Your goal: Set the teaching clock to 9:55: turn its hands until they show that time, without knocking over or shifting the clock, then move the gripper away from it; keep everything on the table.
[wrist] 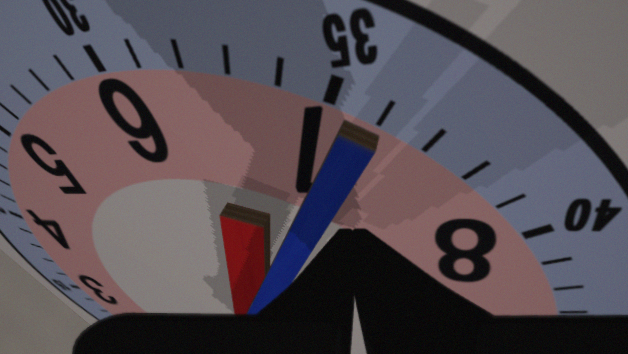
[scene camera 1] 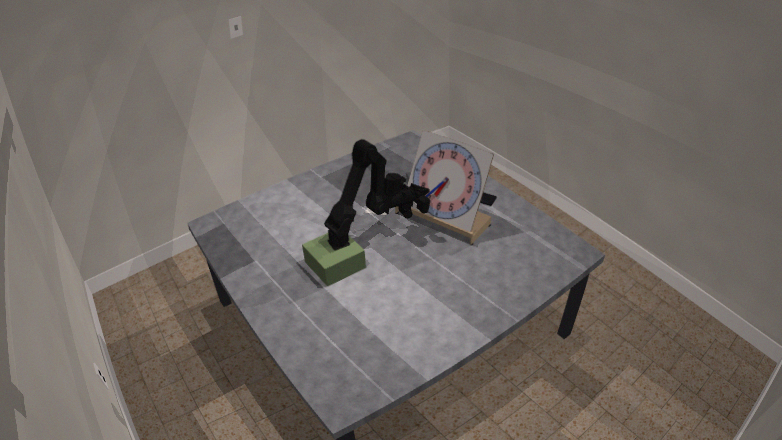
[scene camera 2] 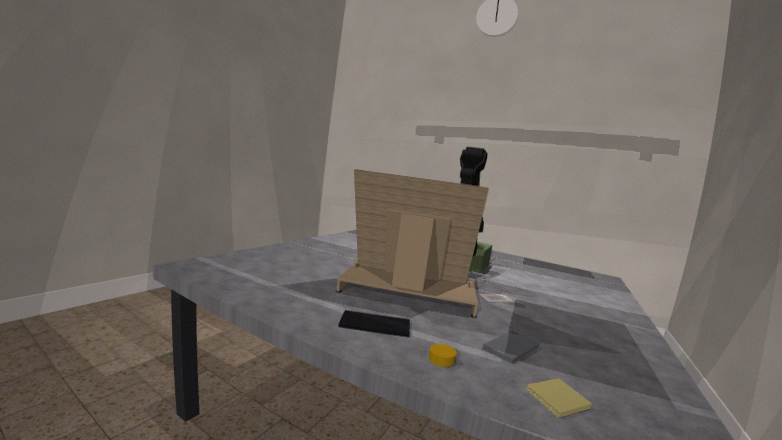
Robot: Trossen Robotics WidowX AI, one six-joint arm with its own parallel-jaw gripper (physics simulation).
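Where they show: gripper, fingertip midpoint: [wrist: 351,242] [scene camera 1: 429,190] [scene camera 2: 435,250]; arm's base at its link origin: [scene camera 1: 338,242].
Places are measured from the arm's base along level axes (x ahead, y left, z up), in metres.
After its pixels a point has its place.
The teaching clock [scene camera 1: 458,192] {x 0.493, y -0.049, z 0.073 m} [scene camera 2: 377,229] {x 0.521, y -0.078, z 0.085 m} stands upright on its wooden base. Its long blue hand [scene camera 1: 435,189] {x 0.437, y 0.030, z 0.061 m} [wrist: 327,202] {x 0.405, y 0.049, z 0.028 m} points just past the 7, near the 36-minute tick. Its short red hand [scene camera 1: 440,189] {x 0.451, y 0.015, z 0.065 m} [wrist: 245,245] {x 0.438, y 0.022, z 0.049 m} points between the 6 and the 7. My gripper [scene camera 1: 425,199] {x 0.425, y 0.057, z 0.047 m} [wrist: 351,242] {x 0.425, y 0.057, z 0.047 m} is shut and empty, in front of the lower left of the dial. In the wrist view its tips are close beside the blue hand, on the side of the 8; contact cannot be told. In scene camera 2 the clock's board hides the gripper.
The arm stands on a green block [scene camera 1: 345,264] {x -0.020, y -0.094, z -0.024 m} [scene camera 2: 481,258] {x 0.045, y 0.077, z -0.030 m} on the table [scene camera 1: 404,333] {x 0.020, y -0.439, z -0.087 m}. Behind the clock lie a black slab [scene camera 1: 488,198] {x 0.714, y 0.026, z -0.079 m} [scene camera 2: 374,323] {x 0.698, y 0.069, z -0.079 m}, an orange disc [scene camera 2: 442,356] {x 0.730, y 0.246, z -0.068 m}, a grey square [scene camera 2: 511,347] {x 0.578, y 0.337, z -0.077 m} and a yellow pad [scene camera 2: 558,396] {x 0.697, y 0.449, z -0.077 m}, the pad nearest the table edge.
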